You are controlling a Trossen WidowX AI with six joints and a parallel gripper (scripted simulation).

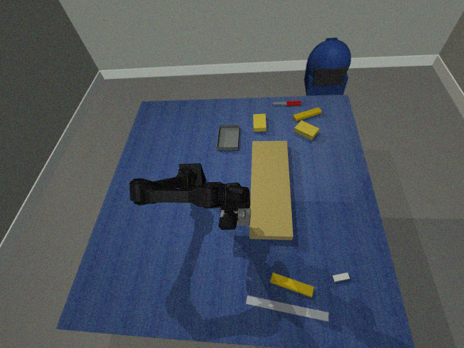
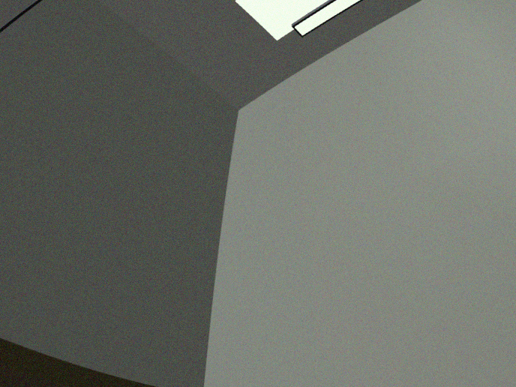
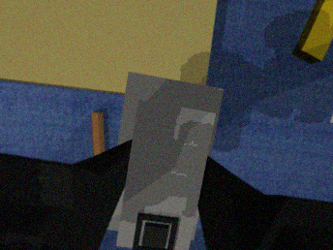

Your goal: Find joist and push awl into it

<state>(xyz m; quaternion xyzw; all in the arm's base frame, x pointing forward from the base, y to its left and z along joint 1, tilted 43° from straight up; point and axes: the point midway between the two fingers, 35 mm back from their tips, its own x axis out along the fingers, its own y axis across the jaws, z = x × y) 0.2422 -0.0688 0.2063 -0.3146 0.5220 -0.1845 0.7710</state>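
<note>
My gripper tip is 4 cm past the square light and 3 cm below it. Also, from my gripper tip: stud finder: 2 cm behind, 2 cm above; orange-handled awl: 13 cm below, 8 cm to the left, 7 cm behind; small white piece: 42 cm ahead, 15 cm to the right, 13 cm below.
</note>
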